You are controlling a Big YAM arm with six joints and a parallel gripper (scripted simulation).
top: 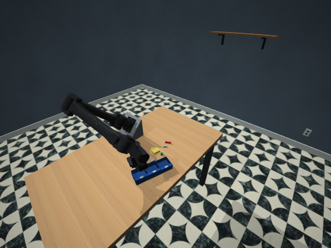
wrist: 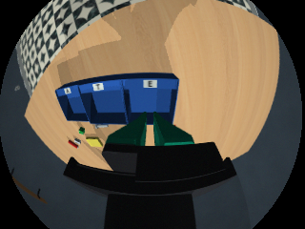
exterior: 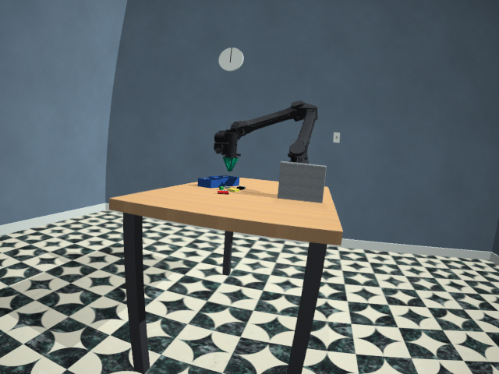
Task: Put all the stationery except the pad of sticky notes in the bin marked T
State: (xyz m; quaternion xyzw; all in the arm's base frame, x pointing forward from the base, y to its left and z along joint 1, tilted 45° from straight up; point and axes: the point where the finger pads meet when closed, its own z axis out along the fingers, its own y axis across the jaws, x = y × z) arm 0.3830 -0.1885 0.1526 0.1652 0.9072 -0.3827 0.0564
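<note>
Now: the blue bin 80 mm to the left of my hand, 60 mm below it and 30 mm ahead of it. Round my hand: small green item (230 mm to the left, 80 mm below, 30 mm behind); sticky notes (230 mm to the left, 80 mm below, 80 mm behind); black-and-white marker-like item (120 mm to the left, 100 mm behind, 80 mm below).
</note>
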